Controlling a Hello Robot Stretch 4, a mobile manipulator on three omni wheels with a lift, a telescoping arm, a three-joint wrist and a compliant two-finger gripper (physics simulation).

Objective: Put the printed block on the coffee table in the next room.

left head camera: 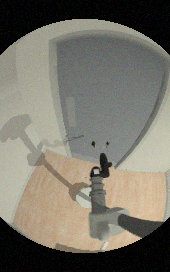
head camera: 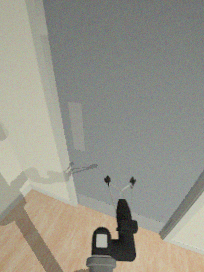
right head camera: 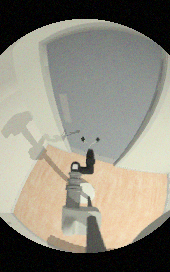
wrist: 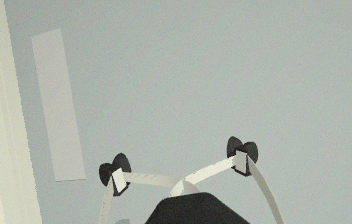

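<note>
The printed block and the coffee table do not show in these views. My gripper (head camera: 120, 181) (left head camera: 100, 144) (right head camera: 90, 139) (wrist: 178, 157) is open, its two dark fingertips well apart with no object between them. It is held in front of a large flat grey surface (head camera: 135, 90) (left head camera: 110, 90) (right head camera: 105, 85) (wrist: 190, 70) that looks like a door panel. A pale upright plate (head camera: 76, 125) (left head camera: 71, 111) (right head camera: 64, 107) (wrist: 59, 105) is on that surface, near its left edge and to the left of the fingers.
A pale door frame (head camera: 50, 100) borders the grey surface on the left, with a light wall beyond it. Another light wall (head camera: 192, 230) stands at the right. Wooden floor (head camera: 80, 225) (left head camera: 40, 200) (right head camera: 40, 190) lies on the near side. The robot's shadow falls across the floor and left wall.
</note>
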